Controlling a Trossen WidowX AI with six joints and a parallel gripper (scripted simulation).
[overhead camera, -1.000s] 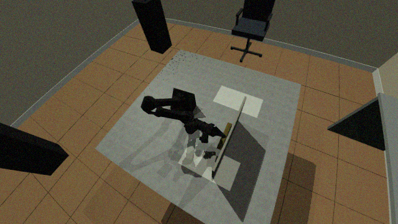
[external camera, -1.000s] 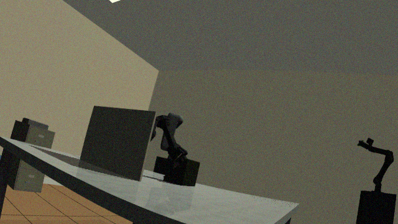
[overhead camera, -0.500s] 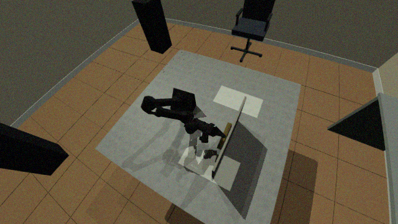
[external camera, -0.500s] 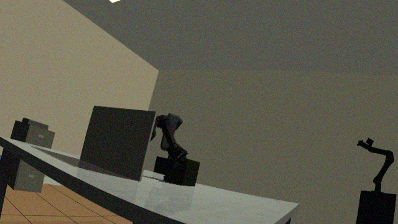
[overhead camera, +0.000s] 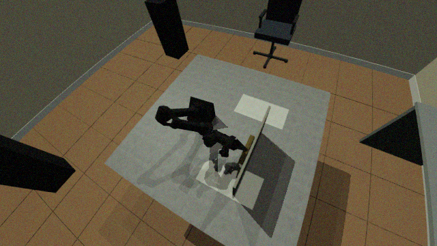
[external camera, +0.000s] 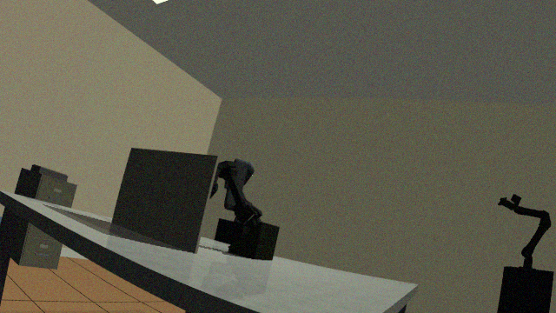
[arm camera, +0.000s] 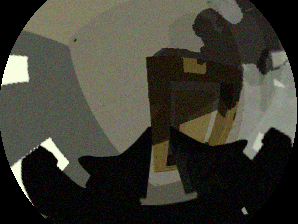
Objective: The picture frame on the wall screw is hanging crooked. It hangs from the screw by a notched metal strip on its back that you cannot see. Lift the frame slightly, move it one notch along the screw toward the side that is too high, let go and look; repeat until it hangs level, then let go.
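The picture frame lies 2 cm to the left of my gripper tip and 5 cm below it. The rest, counted from my gripper tip: thin upright wall panel (1 cm ahead, 2 cm to the left, 6 cm below).
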